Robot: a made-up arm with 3 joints. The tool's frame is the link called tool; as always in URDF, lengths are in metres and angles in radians. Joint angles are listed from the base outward.
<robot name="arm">
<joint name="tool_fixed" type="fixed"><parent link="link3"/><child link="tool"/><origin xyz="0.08 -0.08 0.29"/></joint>
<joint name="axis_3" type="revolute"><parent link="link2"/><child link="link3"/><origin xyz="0.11 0.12 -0.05"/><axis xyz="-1 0 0"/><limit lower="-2.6" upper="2.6"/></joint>
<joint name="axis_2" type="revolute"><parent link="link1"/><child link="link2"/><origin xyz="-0.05 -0.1 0.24"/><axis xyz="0 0 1"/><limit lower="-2.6" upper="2.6"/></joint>
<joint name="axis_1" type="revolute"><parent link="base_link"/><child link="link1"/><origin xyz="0 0 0.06"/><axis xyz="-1 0 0"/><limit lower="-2.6" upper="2.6"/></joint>
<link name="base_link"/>
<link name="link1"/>
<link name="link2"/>
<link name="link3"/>
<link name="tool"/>
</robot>
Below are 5 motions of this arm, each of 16 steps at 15 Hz.
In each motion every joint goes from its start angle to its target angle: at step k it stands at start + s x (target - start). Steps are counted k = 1, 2, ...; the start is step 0. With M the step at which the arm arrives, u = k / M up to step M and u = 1 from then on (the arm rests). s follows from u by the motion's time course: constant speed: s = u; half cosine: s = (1 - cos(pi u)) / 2; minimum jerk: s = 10 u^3 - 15 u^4 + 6 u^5.
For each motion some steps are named. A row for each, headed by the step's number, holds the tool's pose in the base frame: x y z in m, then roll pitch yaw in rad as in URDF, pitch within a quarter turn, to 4 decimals.
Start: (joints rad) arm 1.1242 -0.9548 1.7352
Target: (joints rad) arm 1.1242 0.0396 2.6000
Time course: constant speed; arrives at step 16
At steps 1, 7, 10, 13, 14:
1: 0.3966 0.1919 0.1344 -2.7081 -0.7787 -0.4921
7: 0.3184 0.1677 -0.0384 3.1030 -0.4645 -0.2423
10: 0.2580 0.1471 -0.1012 2.9057 -0.2995 -0.1484
13: 0.1919 0.1209 -0.1447 2.7254 -0.1324 -0.0638
14: 0.1697 0.1112 -0.1548 2.6685 -0.0764 -0.0367

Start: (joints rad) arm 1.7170 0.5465 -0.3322
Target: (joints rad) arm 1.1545 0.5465 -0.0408
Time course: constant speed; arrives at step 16
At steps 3, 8, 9, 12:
3: 0.1312 0.4479 0.0741 -1.3409 0.5460 -0.0248
8: 0.1188 0.4544 0.1337 -1.2266 0.5410 0.0817
9: 0.1162 0.4545 0.1458 -1.2040 0.5377 0.1027
12: 0.1084 0.4528 0.1826 -1.1374 0.5237 0.1641

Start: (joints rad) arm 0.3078 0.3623 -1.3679
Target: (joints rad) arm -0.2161 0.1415 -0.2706
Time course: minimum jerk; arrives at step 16
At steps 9, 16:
9: 0.1636 -0.1862 0.4195 0.7065 -0.0033 0.2263
16: 0.1430 -0.2010 0.4746 0.4846 -0.0302 0.1383

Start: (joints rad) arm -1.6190 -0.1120 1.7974
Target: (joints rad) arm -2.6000 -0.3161 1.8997
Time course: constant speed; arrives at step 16
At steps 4, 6, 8, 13, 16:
4: 0.2058 -0.2690 0.2758 0.0450 0.1560 0.0475
6: 0.2155 -0.2872 0.2368 0.1578 0.1723 0.0770
8: 0.2251 -0.2998 0.1963 0.2712 0.1834 0.1111
13: 0.2481 -0.3068 0.0944 0.5549 0.1830 0.2102
16: 0.2612 -0.2947 0.0365 0.7225 0.1609 0.2732

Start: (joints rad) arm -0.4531 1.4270 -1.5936
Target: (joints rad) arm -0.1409 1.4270 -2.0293
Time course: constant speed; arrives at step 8
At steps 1, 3, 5, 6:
1: 0.1385 0.0239 0.1665 1.7110 -0.4095 1.4139
3: 0.1259 0.0438 0.1364 1.8070 -0.3324 1.4186
5: 0.1100 0.0591 0.1057 1.9037 -0.2553 1.4221
6: 0.1010 0.0651 0.0904 1.9523 -0.2167 1.4235

